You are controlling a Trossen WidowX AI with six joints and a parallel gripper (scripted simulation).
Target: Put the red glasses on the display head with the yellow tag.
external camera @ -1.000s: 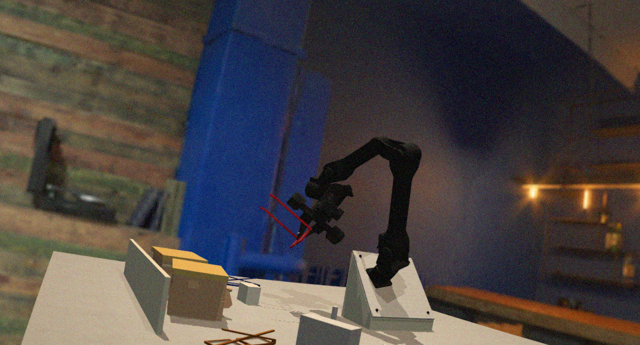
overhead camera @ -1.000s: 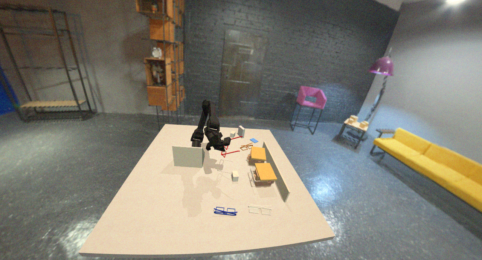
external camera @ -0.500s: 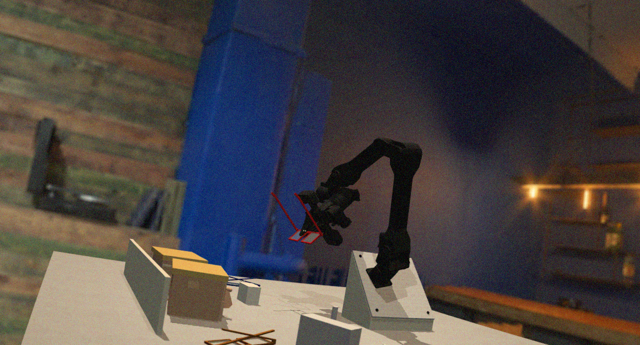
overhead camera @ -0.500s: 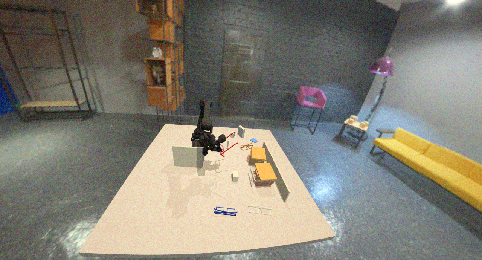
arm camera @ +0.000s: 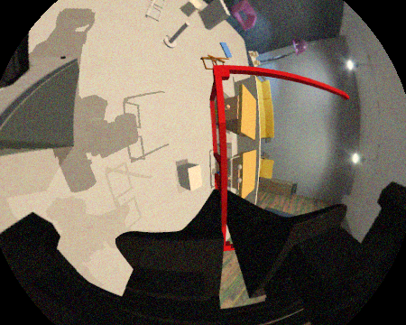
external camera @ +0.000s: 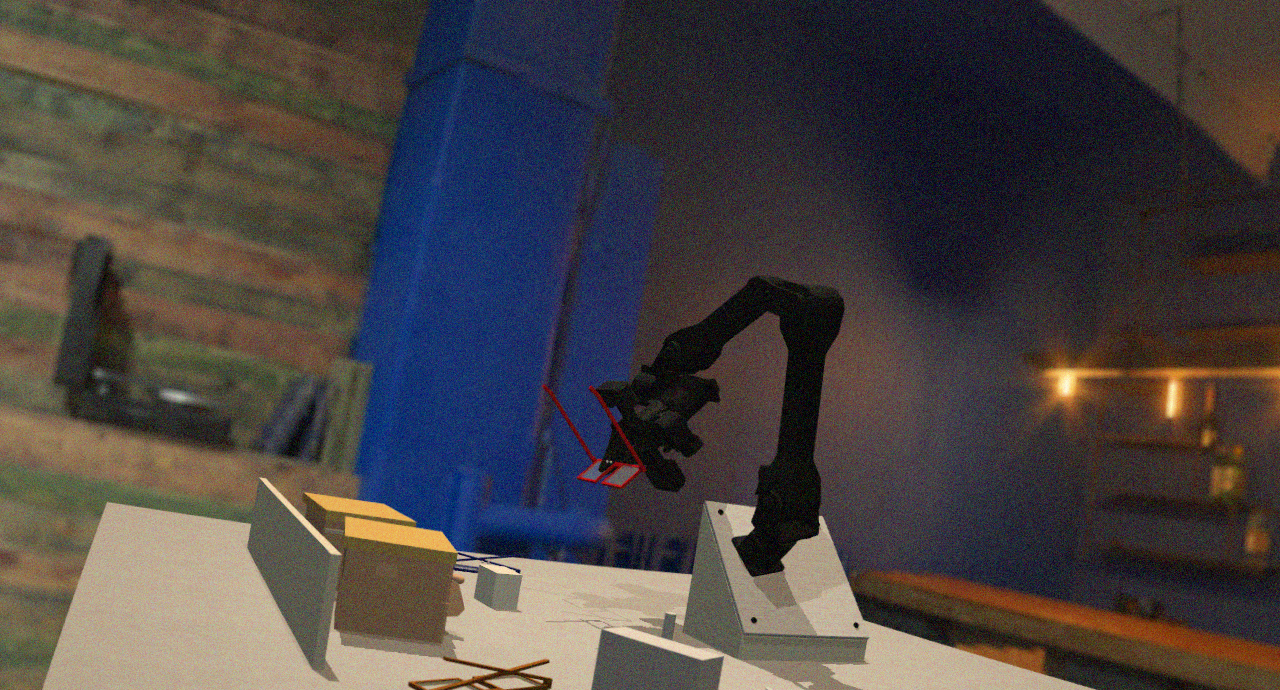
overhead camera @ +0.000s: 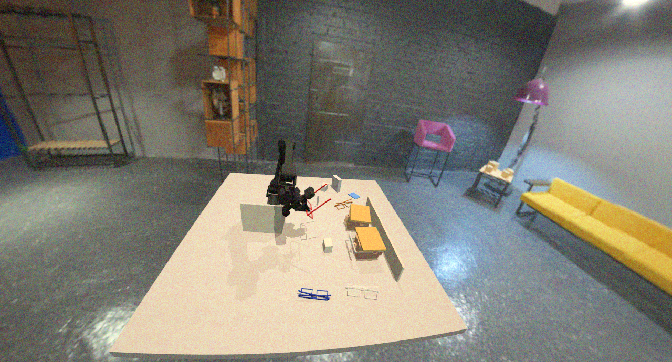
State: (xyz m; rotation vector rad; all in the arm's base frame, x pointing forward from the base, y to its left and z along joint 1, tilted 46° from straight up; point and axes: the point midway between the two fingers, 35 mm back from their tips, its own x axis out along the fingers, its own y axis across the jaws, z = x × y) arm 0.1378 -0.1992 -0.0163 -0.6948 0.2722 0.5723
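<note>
Now: the red glasses 30 mm ahead of my gripper tip, 20 mm to the left of it and 40 mm above it. The rest, counted from my gripper tip: long grey wall: 430 mm ahead, 20 mm to the right, 160 mm below; then blue tag: 430 mm ahead, 450 mm to the left, 210 mm below.
</note>
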